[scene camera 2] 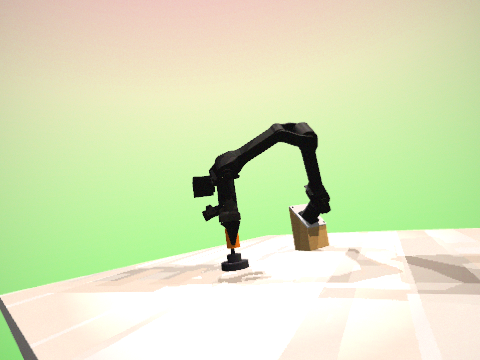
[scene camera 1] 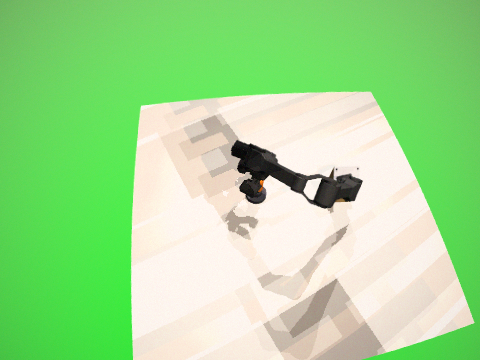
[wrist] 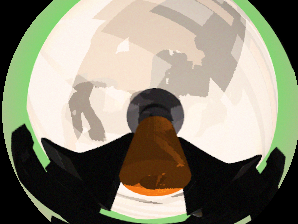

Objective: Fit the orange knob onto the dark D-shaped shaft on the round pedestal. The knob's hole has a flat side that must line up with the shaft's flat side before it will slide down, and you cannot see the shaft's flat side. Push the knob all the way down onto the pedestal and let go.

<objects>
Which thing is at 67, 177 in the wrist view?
My gripper.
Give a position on an orange knob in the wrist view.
155, 165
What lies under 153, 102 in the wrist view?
A dark round pedestal.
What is my gripper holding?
An orange knob.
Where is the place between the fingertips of my gripper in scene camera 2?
233, 244
</objects>
